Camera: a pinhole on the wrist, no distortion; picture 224 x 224 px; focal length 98.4 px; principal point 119.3 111.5 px. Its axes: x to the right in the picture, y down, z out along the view. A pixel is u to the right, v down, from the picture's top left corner.
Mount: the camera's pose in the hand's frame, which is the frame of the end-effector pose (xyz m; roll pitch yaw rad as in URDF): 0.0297 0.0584 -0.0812 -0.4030 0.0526 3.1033
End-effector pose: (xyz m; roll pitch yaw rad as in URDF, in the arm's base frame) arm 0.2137 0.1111 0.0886 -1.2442 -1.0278 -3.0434
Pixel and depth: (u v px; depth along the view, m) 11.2 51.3 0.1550
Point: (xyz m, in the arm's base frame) 0.0937 -0.0282 0.2316
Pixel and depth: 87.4 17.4 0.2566
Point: 0.1153 -0.1996 0.1280
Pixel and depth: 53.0 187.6 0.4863
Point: 0.5151 0.0746 0.6416
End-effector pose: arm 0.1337 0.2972 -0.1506 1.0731 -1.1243 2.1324
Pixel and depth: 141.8 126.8 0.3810
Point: 0.3846 0.4229 -0.2287
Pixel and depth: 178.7 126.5 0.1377
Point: 0.1796 0.2884 -0.2044
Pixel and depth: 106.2 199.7 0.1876
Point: 0.1472 0.4723 -0.1734
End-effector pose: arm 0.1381 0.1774 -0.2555 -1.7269 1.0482 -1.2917
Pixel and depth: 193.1 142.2 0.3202
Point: 0.3108 0.2369 0.0063
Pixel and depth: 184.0 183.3 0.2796
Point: 0.2818 0.1152 0.0030
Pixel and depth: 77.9 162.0 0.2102
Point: 0.2687 0.0593 -0.2883
